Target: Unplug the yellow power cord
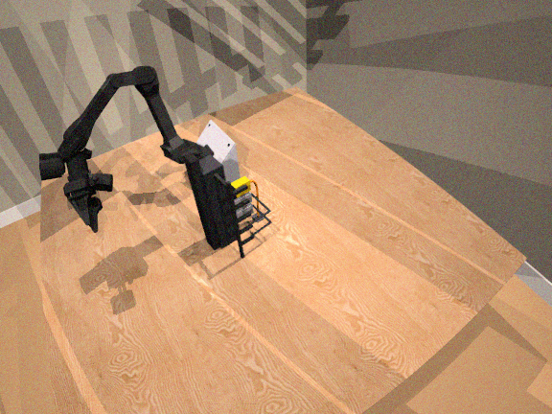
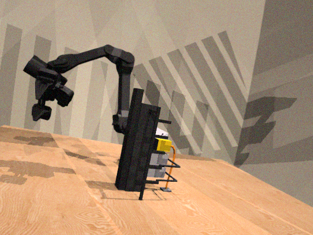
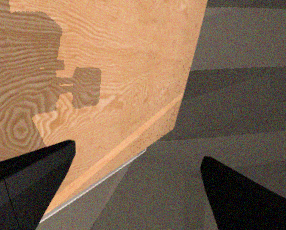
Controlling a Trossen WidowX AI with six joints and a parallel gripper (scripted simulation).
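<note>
The yellow plug is 50 mm ahead of my gripper tip, 380 mm to the left of it and 30 mm below it.
</note>
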